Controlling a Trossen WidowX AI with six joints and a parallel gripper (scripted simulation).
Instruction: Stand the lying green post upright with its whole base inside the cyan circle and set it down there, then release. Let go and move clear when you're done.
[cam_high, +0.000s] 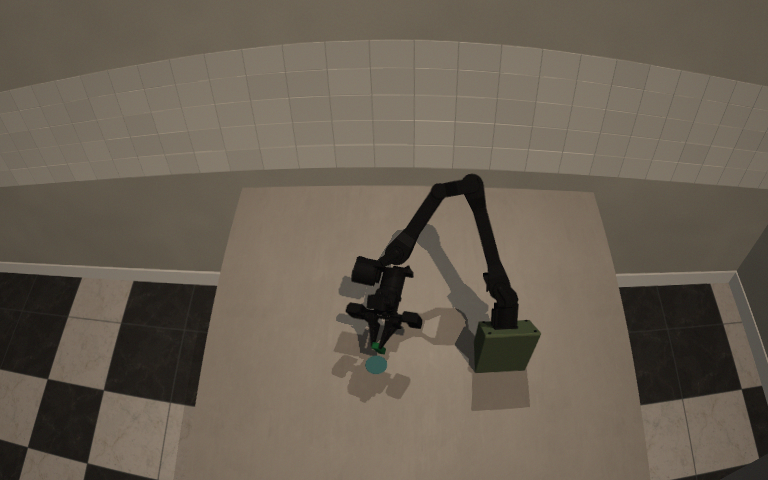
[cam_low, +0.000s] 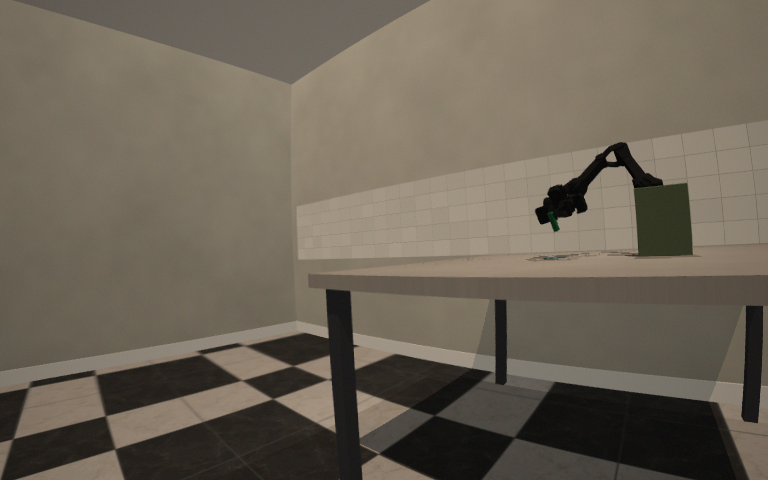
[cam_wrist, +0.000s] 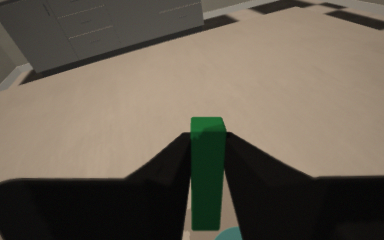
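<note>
The cyan circle is 10 mm ahead of my hand, 10 mm to the left of it and 150 mm below it. From my hand the other things lie so: green post (20 mm to the left, 30 mm below).
</note>
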